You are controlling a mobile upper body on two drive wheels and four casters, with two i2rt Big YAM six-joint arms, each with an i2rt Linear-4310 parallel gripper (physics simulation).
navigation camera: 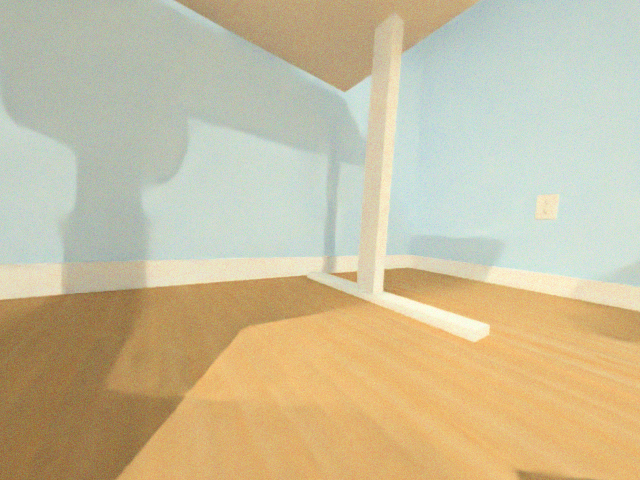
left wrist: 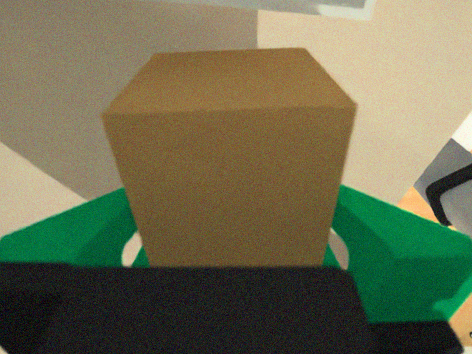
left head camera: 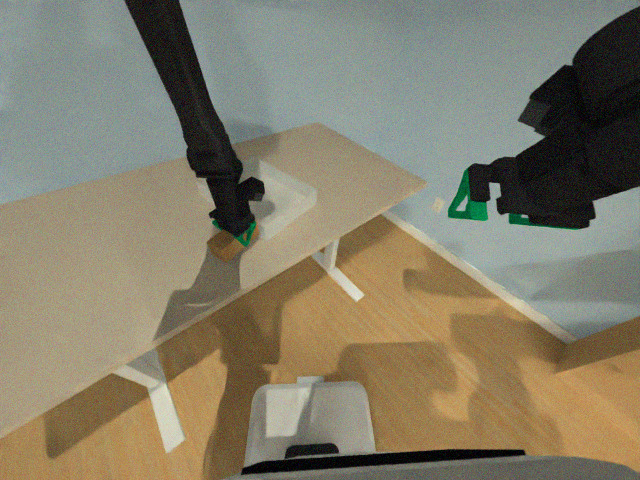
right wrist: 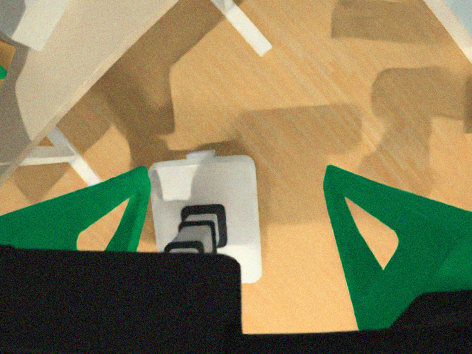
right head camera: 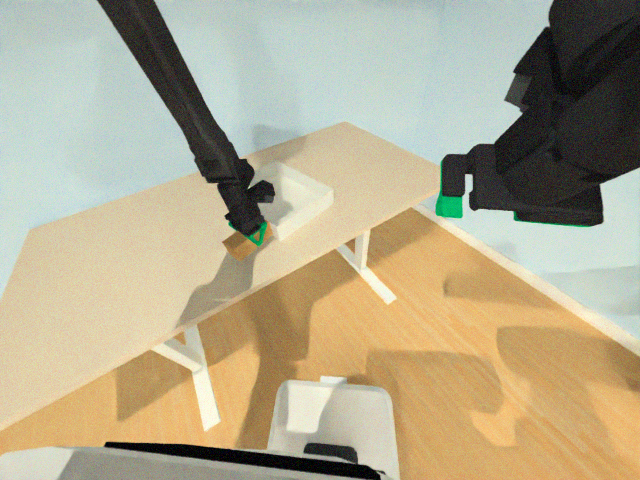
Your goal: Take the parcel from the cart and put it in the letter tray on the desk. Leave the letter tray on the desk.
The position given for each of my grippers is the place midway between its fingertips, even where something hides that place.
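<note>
My left gripper (left head camera: 240, 240) is visible to me, and I find it also in the left wrist view (left wrist: 235, 175) and in the right head camera view (right head camera: 254, 240). I see my right gripper (right head camera: 475, 213) too. There is a brown cardboard parcel (left head camera: 224, 246), which I can also see in the right head camera view (right head camera: 239, 246) and in the left wrist view (left wrist: 232, 158), while in the navigation camera view the parcel is out of frame. A white letter tray (right head camera: 299, 198) is here as well, and the left head camera view (left head camera: 286, 198) shows it too. In the navigation camera view the tray is out of frame. I see a beige desk (left head camera: 105, 271) as well.
</note>
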